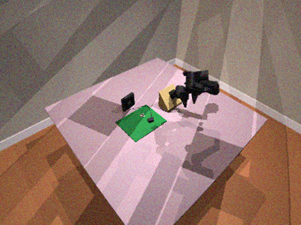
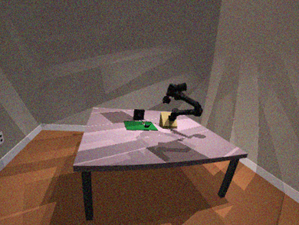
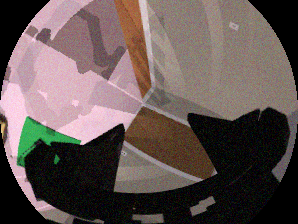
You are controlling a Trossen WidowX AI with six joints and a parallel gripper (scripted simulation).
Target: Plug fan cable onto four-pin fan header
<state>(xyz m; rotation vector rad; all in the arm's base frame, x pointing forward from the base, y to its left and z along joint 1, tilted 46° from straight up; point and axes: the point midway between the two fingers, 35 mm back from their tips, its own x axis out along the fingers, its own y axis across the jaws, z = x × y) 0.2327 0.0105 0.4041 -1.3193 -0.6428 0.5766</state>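
The dark plug is 330 mm below my gripper tip, 290 mm to the right of it and 20 mm ahead of it. From my gripper tip the other things lie so: four-pin header: 370 mm to the right, 340 mm below, 30 mm ahead; green board: 350 mm below, 330 mm to the right, 70 mm ahead; black fan: 510 mm to the right, 280 mm below, 40 mm ahead.
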